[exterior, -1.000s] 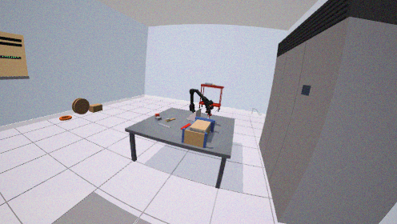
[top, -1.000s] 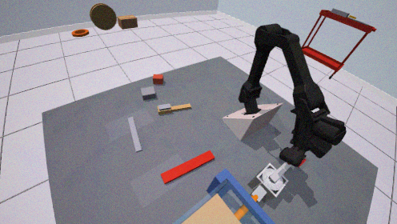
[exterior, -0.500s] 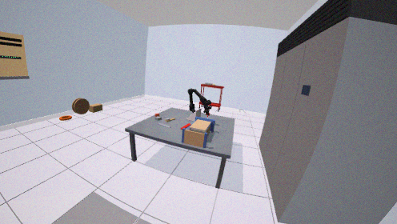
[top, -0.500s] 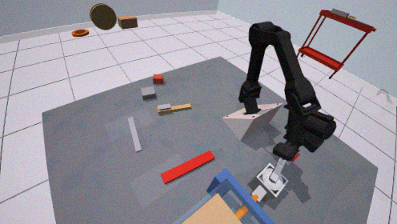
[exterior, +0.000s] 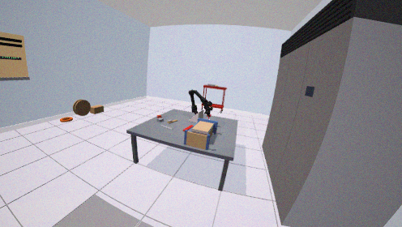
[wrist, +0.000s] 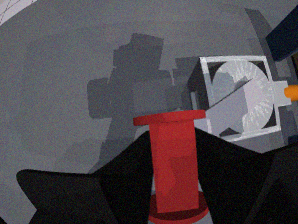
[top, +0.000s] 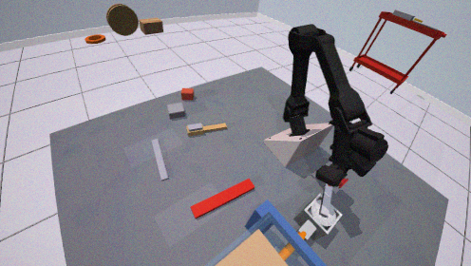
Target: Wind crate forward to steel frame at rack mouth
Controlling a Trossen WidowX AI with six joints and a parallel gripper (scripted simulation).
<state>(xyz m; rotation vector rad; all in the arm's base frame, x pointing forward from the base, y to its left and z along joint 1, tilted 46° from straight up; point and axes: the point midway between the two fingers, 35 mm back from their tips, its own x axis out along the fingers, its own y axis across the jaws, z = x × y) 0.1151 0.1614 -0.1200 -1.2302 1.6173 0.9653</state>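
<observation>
Now: the winch handle 30 mm ahead of my gripper tip and 30 mm below it. Also, from my gripper tip: red knob: 20 mm to the right; then hand winch: 80 mm ahead, 10 mm to the left, 100 mm below; then blue frame: 250 mm ahead, 10 mm to the left, 30 mm below.
</observation>
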